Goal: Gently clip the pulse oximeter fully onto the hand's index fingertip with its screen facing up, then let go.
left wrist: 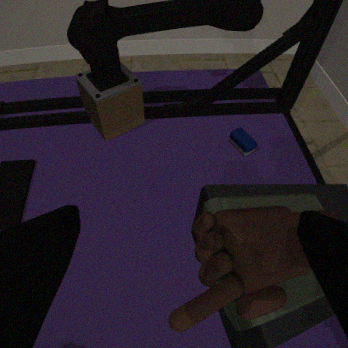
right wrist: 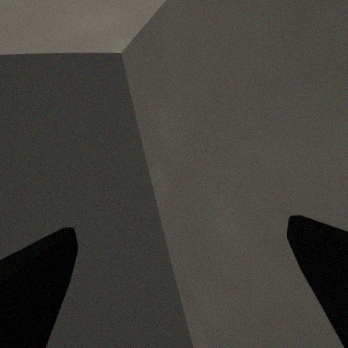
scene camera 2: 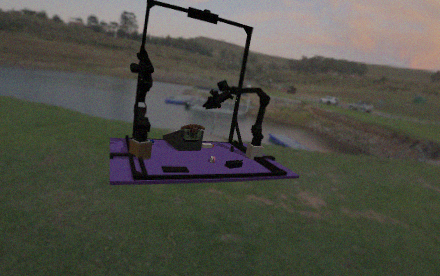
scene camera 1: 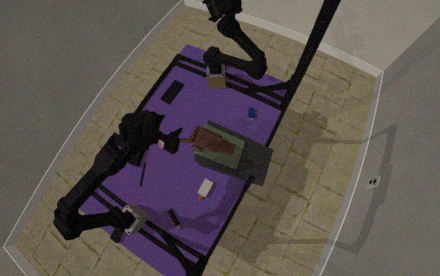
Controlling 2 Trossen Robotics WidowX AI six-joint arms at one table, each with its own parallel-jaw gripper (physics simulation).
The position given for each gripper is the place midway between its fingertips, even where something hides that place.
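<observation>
The left gripper (scene camera 1: 173, 122) is open and holds nothing; the left wrist view also shows the left gripper (left wrist: 191, 219). The right gripper (right wrist: 183, 232) is open and holds nothing. The scene also has an index finger (left wrist: 196, 309).
</observation>
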